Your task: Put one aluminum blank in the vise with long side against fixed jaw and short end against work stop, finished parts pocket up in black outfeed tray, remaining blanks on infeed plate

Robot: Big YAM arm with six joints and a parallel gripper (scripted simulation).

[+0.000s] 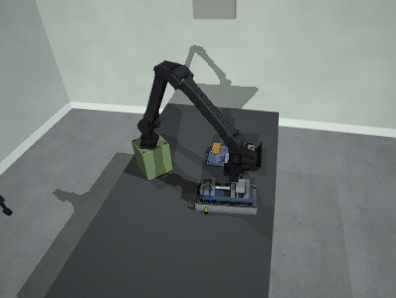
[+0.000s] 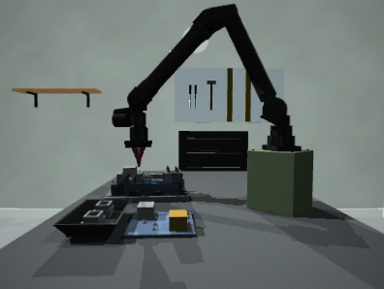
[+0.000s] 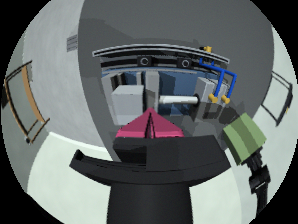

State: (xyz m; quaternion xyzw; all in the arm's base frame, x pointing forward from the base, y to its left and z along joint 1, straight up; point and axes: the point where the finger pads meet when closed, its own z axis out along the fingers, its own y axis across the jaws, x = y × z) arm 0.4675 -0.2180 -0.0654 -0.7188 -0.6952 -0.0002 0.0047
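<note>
The gray aluminum blank is 3 cm below my hand and 3 cm ahead of it. From my hand the other things lie so: vise (8 cm below, 3 cm behind); yellow brass blank (39 cm to the left, 11 cm behind, 10 cm below).
</note>
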